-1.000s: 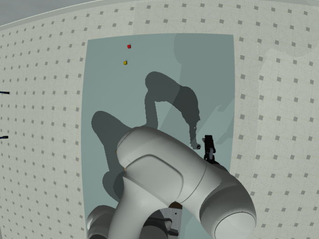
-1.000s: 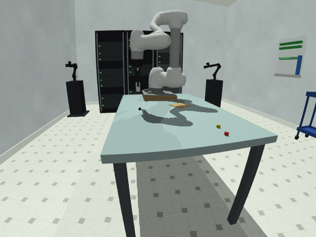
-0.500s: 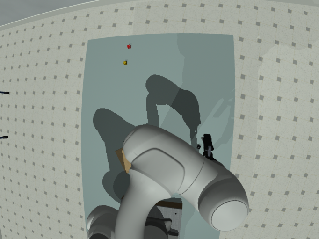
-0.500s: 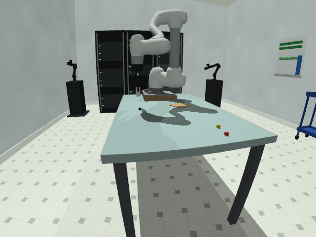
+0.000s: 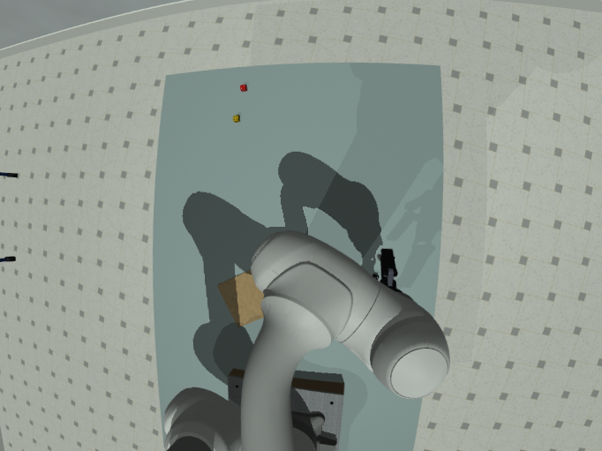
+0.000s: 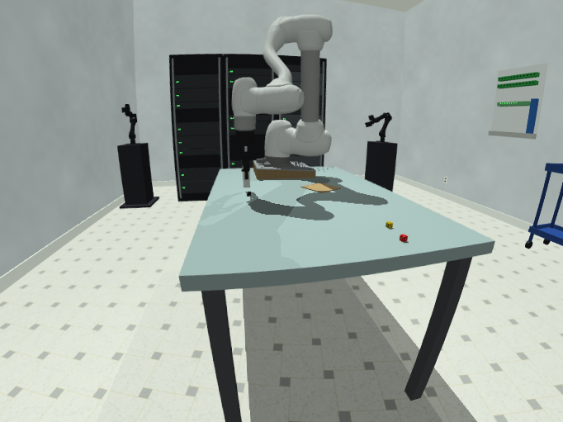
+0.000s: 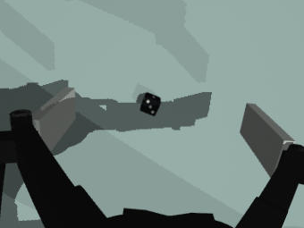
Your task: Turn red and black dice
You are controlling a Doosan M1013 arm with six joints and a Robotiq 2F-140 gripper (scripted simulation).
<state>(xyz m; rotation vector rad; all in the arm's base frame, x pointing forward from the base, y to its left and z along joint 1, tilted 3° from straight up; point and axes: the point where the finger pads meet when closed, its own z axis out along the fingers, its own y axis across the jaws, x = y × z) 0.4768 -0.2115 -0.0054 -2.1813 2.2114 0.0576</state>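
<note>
The black die is 1 cm ahead of my hand, 1 cm to the left of it and 5 cm below it. The rest, counted from my hand: tan mat (7 cm behind, 36 cm to the left, 6 cm below); yellow die (44 cm ahead, 41 cm to the left, 5 cm below); red die (54 cm ahead, 40 cm to the left, 5 cm below).
</note>
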